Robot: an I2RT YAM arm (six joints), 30 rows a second.
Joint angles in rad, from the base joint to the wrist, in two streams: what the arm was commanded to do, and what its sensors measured. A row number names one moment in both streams.
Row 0, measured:
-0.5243, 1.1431, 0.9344, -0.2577, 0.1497, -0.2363
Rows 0 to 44, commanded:
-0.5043, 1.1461, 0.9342, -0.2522, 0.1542, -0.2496
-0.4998, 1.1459, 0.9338, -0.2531, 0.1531, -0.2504
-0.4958, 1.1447, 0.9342, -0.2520, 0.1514, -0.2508
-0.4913, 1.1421, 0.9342, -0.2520, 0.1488, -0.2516
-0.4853, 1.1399, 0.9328, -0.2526, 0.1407, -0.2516
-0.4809, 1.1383, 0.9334, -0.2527, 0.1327, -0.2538
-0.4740, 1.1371, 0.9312, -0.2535, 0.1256, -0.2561
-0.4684, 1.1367, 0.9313, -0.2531, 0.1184, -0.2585
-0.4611, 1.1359, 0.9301, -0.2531, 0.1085, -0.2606
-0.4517, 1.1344, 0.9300, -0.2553, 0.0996, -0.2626
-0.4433, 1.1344, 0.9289, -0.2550, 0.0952, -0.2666
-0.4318, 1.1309, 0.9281, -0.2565, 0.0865, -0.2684
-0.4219, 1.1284, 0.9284, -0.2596, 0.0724, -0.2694
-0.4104, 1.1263, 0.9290, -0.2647, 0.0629, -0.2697
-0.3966, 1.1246, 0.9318, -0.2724, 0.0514, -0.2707
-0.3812, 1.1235, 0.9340, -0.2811, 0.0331, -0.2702
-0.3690, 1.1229, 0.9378, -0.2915, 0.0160, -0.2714
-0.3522, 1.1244, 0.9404, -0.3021, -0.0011, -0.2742
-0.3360, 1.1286, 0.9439, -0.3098, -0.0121, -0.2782
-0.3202, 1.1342, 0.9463, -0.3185, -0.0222, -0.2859
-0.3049, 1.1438, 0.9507, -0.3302, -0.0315, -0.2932
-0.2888, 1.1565, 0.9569, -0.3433, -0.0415, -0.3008
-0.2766, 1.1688, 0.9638, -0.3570, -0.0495, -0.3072
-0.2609, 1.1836, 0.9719, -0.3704, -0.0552, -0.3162
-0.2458, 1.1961, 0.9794, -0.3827, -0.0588, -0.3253
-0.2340, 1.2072, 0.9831, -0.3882, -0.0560, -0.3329
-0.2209, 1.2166, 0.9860, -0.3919, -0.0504, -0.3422
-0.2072, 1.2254, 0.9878, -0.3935, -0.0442, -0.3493
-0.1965, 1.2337, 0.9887, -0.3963, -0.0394, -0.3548
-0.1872, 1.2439, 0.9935, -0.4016, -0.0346, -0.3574
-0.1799, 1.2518, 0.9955, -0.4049, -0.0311, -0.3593
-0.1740, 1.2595, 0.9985, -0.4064, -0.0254, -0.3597
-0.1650, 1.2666, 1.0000, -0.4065, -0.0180, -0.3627
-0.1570, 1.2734, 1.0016, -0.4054, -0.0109, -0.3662
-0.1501, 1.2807, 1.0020, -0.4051, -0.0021, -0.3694
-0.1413, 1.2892, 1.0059, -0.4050, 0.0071, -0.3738
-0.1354, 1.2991, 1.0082, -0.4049, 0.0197, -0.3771
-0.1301, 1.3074, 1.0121, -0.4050, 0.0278, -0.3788
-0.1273, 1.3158, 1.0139, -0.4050, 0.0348, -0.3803
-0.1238, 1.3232, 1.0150, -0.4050, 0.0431, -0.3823
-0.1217, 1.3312, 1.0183, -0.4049, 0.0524, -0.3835
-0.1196, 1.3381, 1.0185, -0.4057, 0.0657, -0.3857
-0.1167, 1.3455, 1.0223, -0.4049, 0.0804, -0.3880
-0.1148, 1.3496, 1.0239, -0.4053, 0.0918, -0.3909
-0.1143, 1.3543, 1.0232, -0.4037, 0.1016, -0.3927
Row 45, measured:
-0.1242, 1.3411, 0.9947, -0.3862, 0.0463, -0.3759
